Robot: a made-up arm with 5 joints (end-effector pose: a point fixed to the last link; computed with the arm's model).
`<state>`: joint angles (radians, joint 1 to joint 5).
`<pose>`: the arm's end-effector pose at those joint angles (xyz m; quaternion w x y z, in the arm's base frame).
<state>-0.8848 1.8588 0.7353 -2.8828 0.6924</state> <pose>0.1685 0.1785 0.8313 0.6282 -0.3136 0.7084 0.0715</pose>
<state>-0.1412 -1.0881 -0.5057 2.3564 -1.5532</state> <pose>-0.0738 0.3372 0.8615 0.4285 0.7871 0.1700 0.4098</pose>
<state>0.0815 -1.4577 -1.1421 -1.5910 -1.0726</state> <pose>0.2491 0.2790 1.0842 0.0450 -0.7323 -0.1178 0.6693</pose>
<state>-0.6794 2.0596 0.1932 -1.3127 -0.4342</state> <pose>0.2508 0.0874 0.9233 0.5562 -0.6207 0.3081 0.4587</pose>
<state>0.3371 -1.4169 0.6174 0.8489 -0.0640</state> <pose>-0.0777 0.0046 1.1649 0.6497 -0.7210 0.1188 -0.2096</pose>
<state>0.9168 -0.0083 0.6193 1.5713 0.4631</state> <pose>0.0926 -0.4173 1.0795 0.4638 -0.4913 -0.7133 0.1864</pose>
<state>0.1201 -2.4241 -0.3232 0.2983 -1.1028</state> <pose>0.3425 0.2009 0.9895 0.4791 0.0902 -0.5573 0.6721</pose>
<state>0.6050 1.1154 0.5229 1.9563 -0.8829</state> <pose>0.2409 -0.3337 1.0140 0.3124 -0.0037 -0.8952 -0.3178</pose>
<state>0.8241 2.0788 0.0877 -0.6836 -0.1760</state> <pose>0.3199 -0.3028 0.9271 0.7271 0.0999 -0.3784 0.5640</pose>
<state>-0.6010 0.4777 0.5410 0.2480 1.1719</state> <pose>0.1325 0.1389 0.8760 0.4041 -0.3915 -0.2396 0.7912</pose>
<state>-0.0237 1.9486 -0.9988 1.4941 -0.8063</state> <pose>0.0972 -0.1953 0.9317 0.5670 -0.4091 -0.6816 -0.2159</pose>
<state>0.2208 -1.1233 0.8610 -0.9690 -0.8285</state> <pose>-0.0831 0.0840 1.1627 0.6020 -0.1600 0.6256 -0.4697</pose>
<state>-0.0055 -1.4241 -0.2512 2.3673 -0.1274</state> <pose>0.0452 0.3197 1.0691 0.0133 -0.9666 0.2428 0.0810</pose>
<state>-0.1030 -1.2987 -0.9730 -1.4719 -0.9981</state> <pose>0.1978 0.3734 0.9864 0.0899 0.6434 0.1712 -0.7407</pose>
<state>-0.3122 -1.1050 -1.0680 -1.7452 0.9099</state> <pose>0.1733 0.2900 0.7646 0.1777 0.1191 -0.6125 -0.7610</pose>
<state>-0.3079 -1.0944 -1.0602 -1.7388 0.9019</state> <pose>0.1706 0.2916 0.7655 0.1884 0.1221 -0.6057 -0.7634</pose>
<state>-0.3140 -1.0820 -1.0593 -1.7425 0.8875</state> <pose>0.1699 0.2943 0.7626 0.1950 0.1308 -0.6038 -0.7618</pose>
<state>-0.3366 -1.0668 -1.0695 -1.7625 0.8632</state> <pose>0.1721 0.2986 0.7537 0.1952 0.1487 -0.6097 -0.7537</pose>
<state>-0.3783 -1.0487 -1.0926 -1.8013 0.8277</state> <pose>0.1778 0.3045 0.7378 0.1892 0.1774 -0.6243 -0.7369</pose>
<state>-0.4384 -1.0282 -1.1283 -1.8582 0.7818</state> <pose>0.1866 0.3110 0.7154 0.1790 0.2164 -0.6465 -0.7094</pose>
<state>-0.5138 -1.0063 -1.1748 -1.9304 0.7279</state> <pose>0.1978 0.3173 0.6877 0.1677 0.2637 -0.6739 -0.6695</pose>
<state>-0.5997 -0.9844 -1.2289 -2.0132 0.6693</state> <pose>0.2101 0.3223 0.6566 0.1588 0.3157 -0.7030 -0.6171</pose>
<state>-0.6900 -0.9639 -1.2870 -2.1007 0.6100</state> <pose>0.2222 0.3253 0.6242 0.1545 0.3676 -0.7303 -0.5547</pose>
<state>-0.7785 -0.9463 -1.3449 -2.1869 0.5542</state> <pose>0.2332 0.3261 0.5924 0.1552 0.4149 -0.7531 -0.4864</pose>
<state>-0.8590 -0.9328 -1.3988 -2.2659 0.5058</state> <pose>0.2424 0.3248 0.5635 0.1594 0.4540 -0.7703 -0.4185</pose>
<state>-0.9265 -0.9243 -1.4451 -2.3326 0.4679</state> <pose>0.2499 0.3221 0.5394 0.1643 0.4830 -0.7822 -0.3575</pose>
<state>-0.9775 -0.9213 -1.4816 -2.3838 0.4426</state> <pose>0.2556 0.3188 0.5217 0.1670 0.5021 -0.7905 -0.3083</pose>
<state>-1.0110 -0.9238 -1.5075 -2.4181 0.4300</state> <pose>0.2598 0.3155 0.5110 0.1657 0.5126 -0.7968 -0.2737</pose>
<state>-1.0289 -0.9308 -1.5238 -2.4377 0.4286</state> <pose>0.2628 0.3128 0.5067 0.1600 0.5164 -0.8024 -0.2528</pose>
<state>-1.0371 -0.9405 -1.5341 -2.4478 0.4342</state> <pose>0.2651 0.3106 0.5064 0.1512 0.5164 -0.8078 -0.2408</pose>
